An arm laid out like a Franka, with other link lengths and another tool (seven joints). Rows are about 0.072 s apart.
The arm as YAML. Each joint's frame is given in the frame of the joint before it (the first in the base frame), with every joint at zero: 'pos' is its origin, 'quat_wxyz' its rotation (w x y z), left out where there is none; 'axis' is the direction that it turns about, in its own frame. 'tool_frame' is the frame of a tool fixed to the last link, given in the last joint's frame.
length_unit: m
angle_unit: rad
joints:
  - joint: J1
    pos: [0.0, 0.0, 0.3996]
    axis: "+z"
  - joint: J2
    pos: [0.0, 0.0, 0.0]
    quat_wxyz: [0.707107, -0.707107, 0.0, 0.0]
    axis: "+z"
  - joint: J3
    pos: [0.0, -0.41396, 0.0]
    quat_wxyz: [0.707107, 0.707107, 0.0, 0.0]
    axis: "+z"
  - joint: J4
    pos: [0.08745, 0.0, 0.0]
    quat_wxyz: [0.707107, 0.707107, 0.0, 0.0]
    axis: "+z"
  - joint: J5
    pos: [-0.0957, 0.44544, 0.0]
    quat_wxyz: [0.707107, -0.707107, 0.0, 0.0]
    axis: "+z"
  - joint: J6
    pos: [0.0, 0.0, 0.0]
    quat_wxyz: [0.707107, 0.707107, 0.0, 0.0]
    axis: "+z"
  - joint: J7
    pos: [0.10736, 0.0, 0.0]
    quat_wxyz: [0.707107, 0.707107, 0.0, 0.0]
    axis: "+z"
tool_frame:
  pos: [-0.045, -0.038, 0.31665]
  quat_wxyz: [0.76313, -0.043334, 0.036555, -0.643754]
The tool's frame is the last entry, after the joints.
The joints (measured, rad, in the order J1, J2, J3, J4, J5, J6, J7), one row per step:
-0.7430, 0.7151, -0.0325, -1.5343, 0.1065, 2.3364, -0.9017
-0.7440, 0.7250, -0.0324, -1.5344, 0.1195, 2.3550, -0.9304
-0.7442, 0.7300, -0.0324, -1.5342, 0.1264, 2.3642, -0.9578
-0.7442, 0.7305, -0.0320, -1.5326, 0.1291, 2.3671, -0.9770
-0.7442, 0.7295, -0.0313, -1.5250, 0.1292, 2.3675, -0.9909
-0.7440, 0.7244, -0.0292, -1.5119, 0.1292, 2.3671, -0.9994
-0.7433, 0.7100, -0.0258, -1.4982, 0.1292, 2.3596, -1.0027
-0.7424, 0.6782, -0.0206, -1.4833, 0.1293, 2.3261, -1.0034
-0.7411, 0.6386, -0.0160, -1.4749, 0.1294, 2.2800, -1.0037
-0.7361, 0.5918, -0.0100, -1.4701, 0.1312, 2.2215, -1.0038
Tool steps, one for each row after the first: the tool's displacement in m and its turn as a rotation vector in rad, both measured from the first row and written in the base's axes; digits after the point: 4 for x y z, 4 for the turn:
0.0021, -0.0027, -0.0068, -0.0030, -0.0116, 0.0182
0.0029, -0.0046, -0.0101, -0.0060, -0.0172, 0.0401
0.0040, -0.0061, -0.0096, -0.0096, -0.0211, 0.0576
0.0071, -0.0093, -0.0050, -0.0173, -0.0274, 0.0720
0.0139, -0.0138, 0.0056, -0.0300, -0.0406, 0.0825
0.0223, -0.0169, 0.0240, -0.0431, -0.0570, 0.0899
0.0295, -0.0152, 0.0554, -0.0481, -0.0711, 0.0985
0.0319, -0.0088, 0.0889, -0.0448, -0.0776, 0.1080
0.0333, 0.0052, 0.1253, -0.0331, -0.0801, 0.1229

